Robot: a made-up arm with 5 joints. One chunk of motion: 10 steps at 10 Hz.
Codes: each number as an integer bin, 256 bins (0 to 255) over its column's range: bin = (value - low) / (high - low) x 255, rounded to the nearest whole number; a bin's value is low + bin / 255 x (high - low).
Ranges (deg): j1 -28..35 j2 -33..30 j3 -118..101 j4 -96..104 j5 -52..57
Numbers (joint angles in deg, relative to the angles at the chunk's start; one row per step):
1: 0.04 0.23 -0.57 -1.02 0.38
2: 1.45 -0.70 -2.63 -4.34 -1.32
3: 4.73 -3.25 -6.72 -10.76 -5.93
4: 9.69 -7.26 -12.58 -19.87 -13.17
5: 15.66 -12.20 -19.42 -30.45 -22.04
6: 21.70 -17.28 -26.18 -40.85 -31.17
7: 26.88 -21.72 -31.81 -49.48 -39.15
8: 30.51 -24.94 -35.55 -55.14 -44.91
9: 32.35 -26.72 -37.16 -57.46 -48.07
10: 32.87 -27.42 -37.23 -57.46 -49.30
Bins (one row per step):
1: 113 135 137 121 123
2: 119 131 134 117 119
3: 132 120 130 109 108
4: 153 104 123 97 91
5: 177 84 115 84 70
6: 201 64 107 70 49
7: 222 46 100 59 30
8: 237 33 96 52 17
9: 244 25 94 49 9
10: 246 23 94 49 6

